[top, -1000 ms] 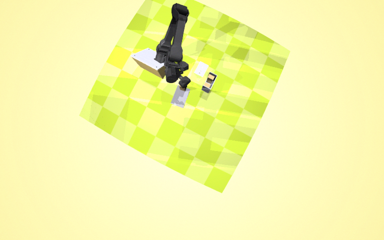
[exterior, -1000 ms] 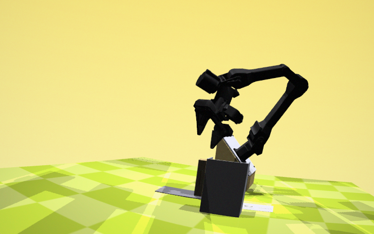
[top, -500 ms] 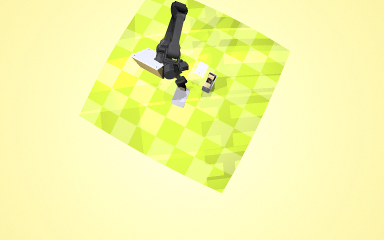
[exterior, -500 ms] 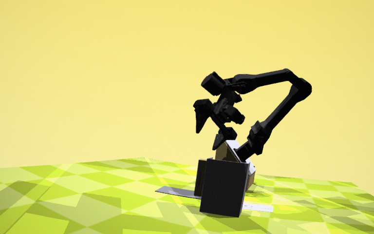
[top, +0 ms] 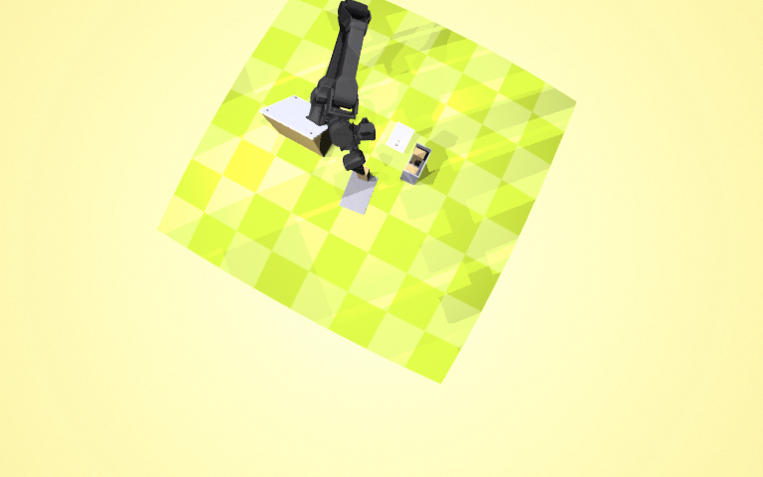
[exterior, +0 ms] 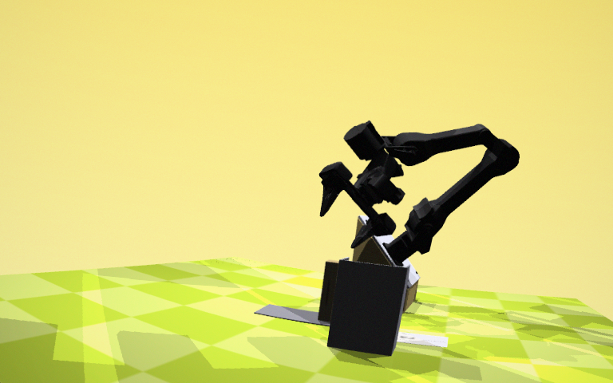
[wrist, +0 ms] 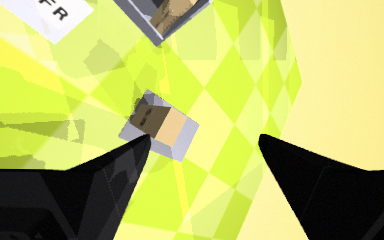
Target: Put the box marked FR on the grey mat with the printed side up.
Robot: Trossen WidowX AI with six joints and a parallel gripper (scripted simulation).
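My gripper tip is 180 mm above the grey mat, 60 mm to the left of it and 10 mm short of it. From my gripper tip the other things lie so: thin white slab 200 mm to the left, 180 mm below, 20 mm ahead.
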